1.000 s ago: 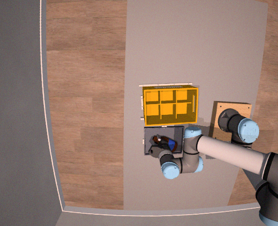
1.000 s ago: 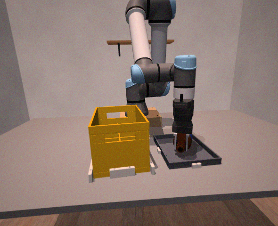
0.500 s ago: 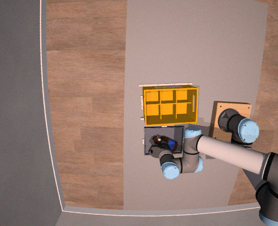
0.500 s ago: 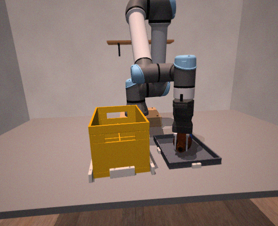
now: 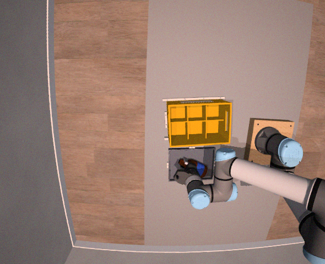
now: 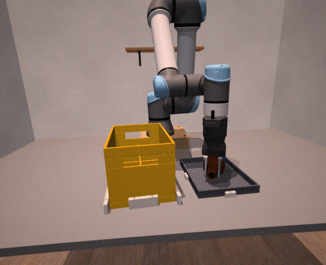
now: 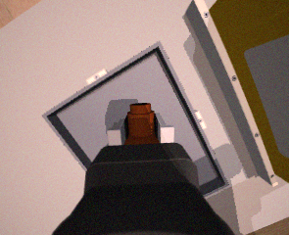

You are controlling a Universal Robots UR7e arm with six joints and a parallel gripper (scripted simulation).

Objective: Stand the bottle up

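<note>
The brown bottle lies 40 mm behind my hand, 30 mm to the left of it and 10 mm below it. Round my hand: yellow crate: 220 mm to the right, 90 mm behind, 40 mm above; then dark grey tray: 40 mm below, 40 mm behind, 30 mm to the left.
</note>
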